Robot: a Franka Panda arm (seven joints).
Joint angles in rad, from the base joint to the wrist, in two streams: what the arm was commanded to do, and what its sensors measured. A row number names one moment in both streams.
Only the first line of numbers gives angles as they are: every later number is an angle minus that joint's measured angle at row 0.
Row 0, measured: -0.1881, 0.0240, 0.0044, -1.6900, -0.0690, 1.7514, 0.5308
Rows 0 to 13, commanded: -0.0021, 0.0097, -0.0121, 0.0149, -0.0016, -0.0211, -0.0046; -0.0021, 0.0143, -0.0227, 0.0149, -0.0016, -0.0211, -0.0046; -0.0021, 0.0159, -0.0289, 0.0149, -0.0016, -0.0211, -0.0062; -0.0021, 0.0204, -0.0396, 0.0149, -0.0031, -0.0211, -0.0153; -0.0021, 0.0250, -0.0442, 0.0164, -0.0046, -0.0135, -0.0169; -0.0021, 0.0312, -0.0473, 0.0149, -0.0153, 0.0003, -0.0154; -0.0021, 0.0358, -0.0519, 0.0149, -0.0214, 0.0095, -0.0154; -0.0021, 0.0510, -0.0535, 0.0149, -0.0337, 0.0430, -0.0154; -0.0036, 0.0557, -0.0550, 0.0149, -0.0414, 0.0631, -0.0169; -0.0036, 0.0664, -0.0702, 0.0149, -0.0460, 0.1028, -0.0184; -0.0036, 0.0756, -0.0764, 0.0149, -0.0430, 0.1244, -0.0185; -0.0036, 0.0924, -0.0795, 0.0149, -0.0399, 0.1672, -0.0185; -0.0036, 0.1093, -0.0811, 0.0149, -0.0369, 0.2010, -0.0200; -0.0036, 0.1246, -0.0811, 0.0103, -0.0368, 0.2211, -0.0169
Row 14, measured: -0.0025, 0.0745, -0.0771, -0.0002, -0.0279, 0.1504, -0.0020
